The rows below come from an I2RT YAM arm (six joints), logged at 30 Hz.
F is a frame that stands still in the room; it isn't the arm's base.
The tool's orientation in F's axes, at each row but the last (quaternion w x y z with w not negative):
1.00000 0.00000 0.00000 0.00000
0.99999 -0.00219 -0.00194 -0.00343
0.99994 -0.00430 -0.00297 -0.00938
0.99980 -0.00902 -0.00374 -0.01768
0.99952 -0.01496 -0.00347 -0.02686
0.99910 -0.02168 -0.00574 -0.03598
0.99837 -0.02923 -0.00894 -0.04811
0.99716 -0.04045 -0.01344 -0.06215
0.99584 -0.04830 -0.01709 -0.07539
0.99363 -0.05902 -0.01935 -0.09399
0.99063 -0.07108 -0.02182 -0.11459
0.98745 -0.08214 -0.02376 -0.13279
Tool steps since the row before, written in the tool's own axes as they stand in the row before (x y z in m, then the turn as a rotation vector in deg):
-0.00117 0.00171 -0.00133 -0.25 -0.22 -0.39
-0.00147 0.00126 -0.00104 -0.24 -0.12 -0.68
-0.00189 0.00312 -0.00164 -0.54 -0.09 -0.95
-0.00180 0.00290 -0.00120 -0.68 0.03 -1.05
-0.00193 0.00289 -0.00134 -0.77 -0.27 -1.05
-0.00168 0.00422 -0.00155 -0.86 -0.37 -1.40
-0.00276 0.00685 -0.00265 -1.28 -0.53 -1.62
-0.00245 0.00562 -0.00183 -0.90 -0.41 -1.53
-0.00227 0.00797 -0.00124 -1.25 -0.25 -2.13
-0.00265 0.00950 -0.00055 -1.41 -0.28 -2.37
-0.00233 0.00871 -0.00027 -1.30 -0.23 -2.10
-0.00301 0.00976 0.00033 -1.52 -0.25 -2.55
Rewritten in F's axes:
-0.00117 0.00171 -0.00133 -0.25 -0.22 -0.39
-0.00146 0.00127 -0.00105 -0.24 -0.12 -0.68
-0.00182 0.00314 -0.00168 -0.54 -0.09 -0.95
-0.00169 0.00294 -0.00127 -0.67 0.03 -1.06
-0.00176 0.00295 -0.00144 -0.78 -0.26 -1.05
-0.00136 0.00426 -0.00175 -0.87 -0.37 -1.39
-0.00205 0.00691 -0.00310 -1.30 -0.50 -1.61
-0.00169 0.00571 -0.00235 -0.91 -0.42 -1.52
-0.00100 0.00806 -0.00207 -1.22 -0.27 -2.15
-0.00079 0.00969 -0.00176 -1.37 -0.30 -2.39
-0.00025 0.00888 -0.00159 -1.26 -0.24 -2.12
-0.00031 0.01012 -0.00140 -1.47 -0.27 -2.58

